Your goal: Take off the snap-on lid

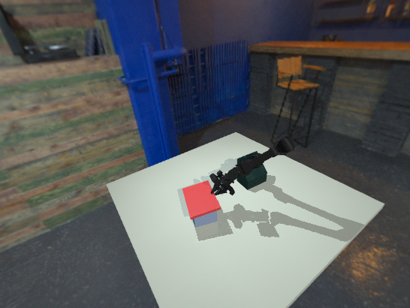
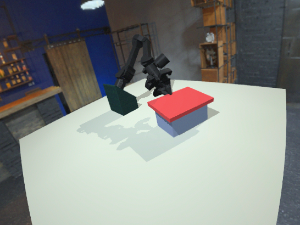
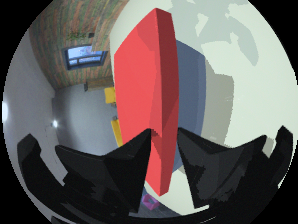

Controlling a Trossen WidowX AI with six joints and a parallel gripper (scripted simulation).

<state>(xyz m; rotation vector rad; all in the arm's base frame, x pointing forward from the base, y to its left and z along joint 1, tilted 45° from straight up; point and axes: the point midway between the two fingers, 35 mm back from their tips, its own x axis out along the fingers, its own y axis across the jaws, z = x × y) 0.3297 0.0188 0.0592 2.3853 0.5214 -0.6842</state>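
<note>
The red lid is 70 mm ahead of my gripper tip and 30 mm to the right of it. Also, from my gripper tip: storage box: 70 mm ahead, 20 mm to the right, 60 mm below.
</note>
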